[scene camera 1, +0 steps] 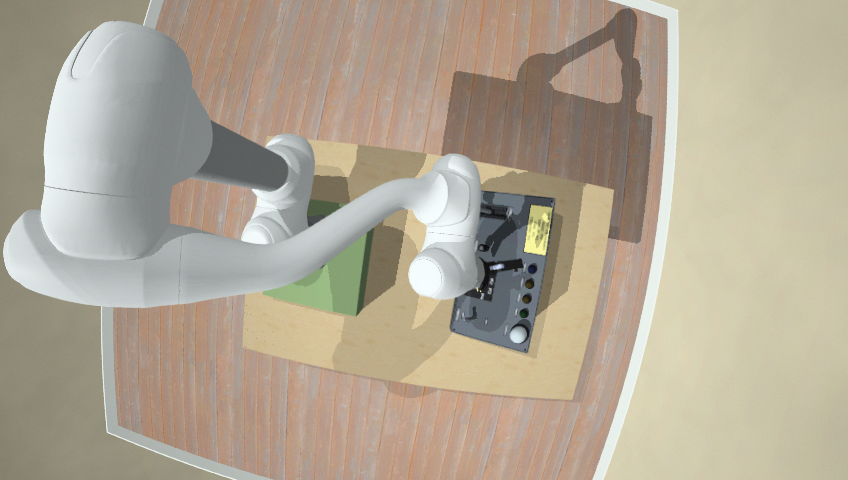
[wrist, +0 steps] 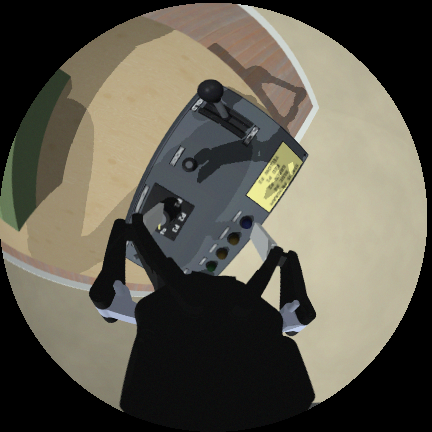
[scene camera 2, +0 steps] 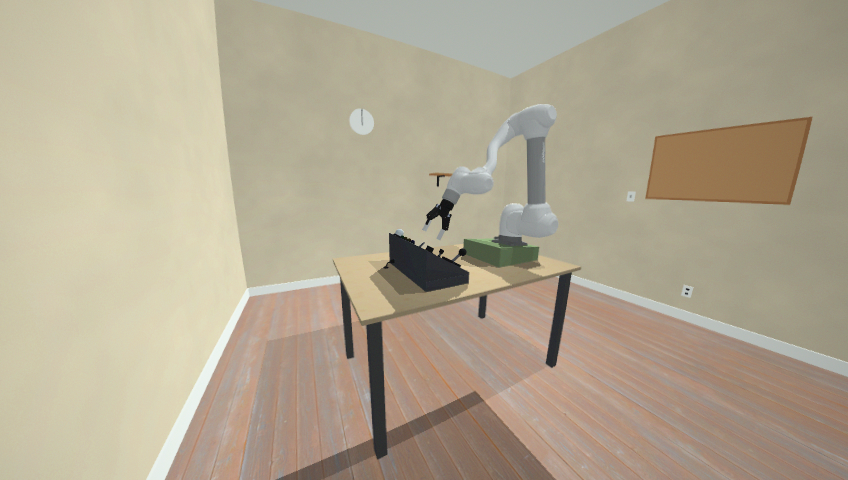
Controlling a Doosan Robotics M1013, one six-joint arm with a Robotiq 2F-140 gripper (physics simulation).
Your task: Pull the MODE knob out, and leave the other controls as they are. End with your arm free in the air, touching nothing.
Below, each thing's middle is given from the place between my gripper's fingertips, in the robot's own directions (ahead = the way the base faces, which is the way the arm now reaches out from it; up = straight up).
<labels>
Right now the dark grey control panel (scene camera 1: 504, 313) is 50 mm ahead of my hand, 10 mm to the right of it and 110 mm below it.
</labels>
